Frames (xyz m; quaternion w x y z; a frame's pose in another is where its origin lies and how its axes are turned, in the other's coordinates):
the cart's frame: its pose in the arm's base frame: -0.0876 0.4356 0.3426 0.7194 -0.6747 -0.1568 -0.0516
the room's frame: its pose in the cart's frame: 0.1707 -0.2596 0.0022 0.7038 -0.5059 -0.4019 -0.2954
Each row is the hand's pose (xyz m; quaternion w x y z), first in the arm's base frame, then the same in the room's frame.
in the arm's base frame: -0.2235 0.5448 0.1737 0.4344 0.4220 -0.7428 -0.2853
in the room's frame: -0.0677 -0.2090 0.4804 0.1361 0.2688 0.4404 -0.8457
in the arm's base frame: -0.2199 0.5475 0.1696 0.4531 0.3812 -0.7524 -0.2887
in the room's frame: -0.0648 -0.2062 0.4849 0.1766 0.2791 0.4507 -0.8293
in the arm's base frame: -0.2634 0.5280 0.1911 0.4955 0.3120 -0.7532 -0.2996
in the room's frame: -0.0933 -0.2423 0.4601 0.2377 0.3014 0.4799 -0.7889
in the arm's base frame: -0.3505 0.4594 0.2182 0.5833 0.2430 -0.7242 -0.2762
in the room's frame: -0.1808 -0.3038 0.4200 0.2834 0.3785 0.5097 -0.7188
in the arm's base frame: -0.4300 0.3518 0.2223 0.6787 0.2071 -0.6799 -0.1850
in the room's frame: -0.3060 -0.3435 0.3944 0.2903 0.5027 0.4919 -0.6489
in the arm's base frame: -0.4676 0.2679 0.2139 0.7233 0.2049 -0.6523 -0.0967
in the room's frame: -0.3976 -0.3507 0.3855 0.2752 0.5878 0.4480 -0.6150
